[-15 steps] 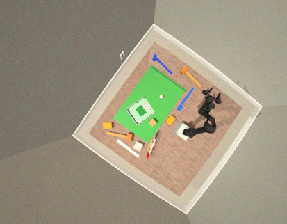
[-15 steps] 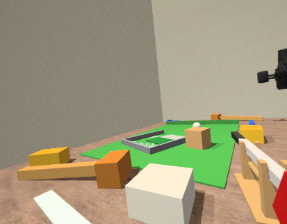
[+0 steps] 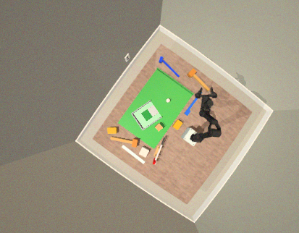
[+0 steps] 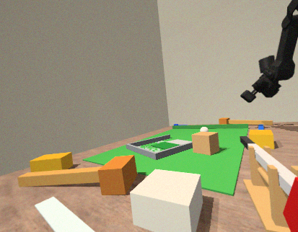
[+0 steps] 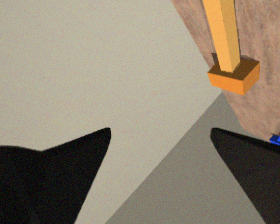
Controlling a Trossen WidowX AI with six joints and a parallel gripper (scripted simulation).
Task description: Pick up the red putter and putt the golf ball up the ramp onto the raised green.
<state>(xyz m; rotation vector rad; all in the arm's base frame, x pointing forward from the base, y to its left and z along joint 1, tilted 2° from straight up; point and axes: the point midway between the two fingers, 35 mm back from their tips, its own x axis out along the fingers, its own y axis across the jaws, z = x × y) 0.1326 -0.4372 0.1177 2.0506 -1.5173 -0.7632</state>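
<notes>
My gripper tip is 530 mm to the right of the tan cube, 220 mm short of it and 180 mm above it. From my gripper tip the other things lie so: green mat: 370 mm to the left, 330 mm ahead, 210 mm below; then blue putter: 410 mm ahead, 200 mm below, 100 mm to the right; then white golf ball: 250 mm ahead, 240 mm to the left, 190 mm below.
</notes>
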